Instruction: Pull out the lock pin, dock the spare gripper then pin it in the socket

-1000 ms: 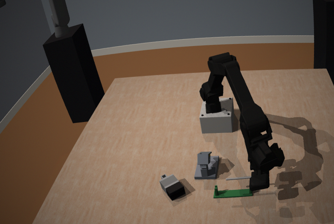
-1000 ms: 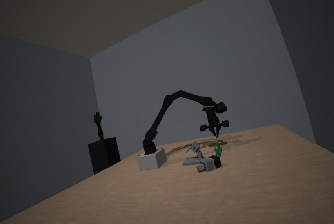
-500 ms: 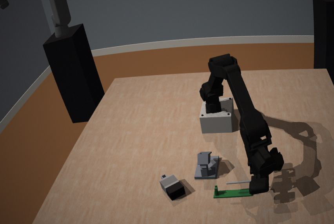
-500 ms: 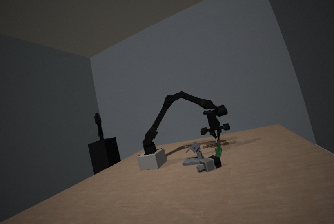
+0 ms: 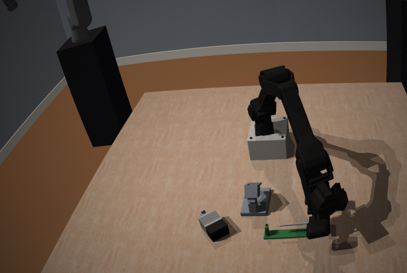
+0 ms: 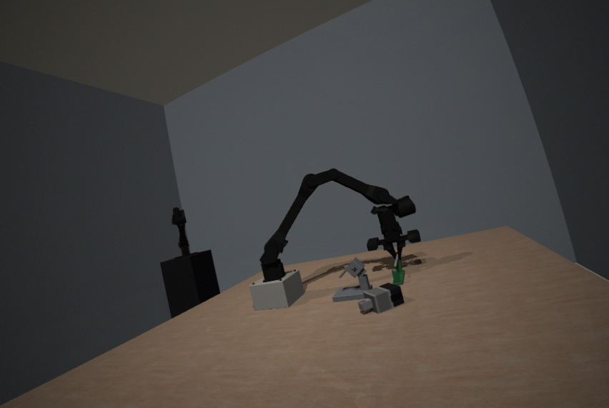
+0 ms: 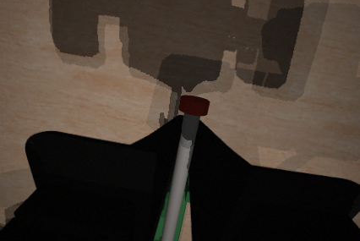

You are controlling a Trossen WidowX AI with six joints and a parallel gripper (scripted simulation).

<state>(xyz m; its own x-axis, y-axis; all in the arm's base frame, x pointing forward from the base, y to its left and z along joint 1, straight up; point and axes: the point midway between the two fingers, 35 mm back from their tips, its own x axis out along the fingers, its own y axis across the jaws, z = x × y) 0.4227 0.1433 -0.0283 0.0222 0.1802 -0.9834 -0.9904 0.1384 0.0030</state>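
My gripper tip is now 20 mm past the green cradle and 100 mm to the left of it. From my gripper tip the other things lie so: grey mount (150 mm behind, 200 mm to the right, 30 mm above); then spare gripper (80 mm behind, 330 mm to the right, 10 mm below).
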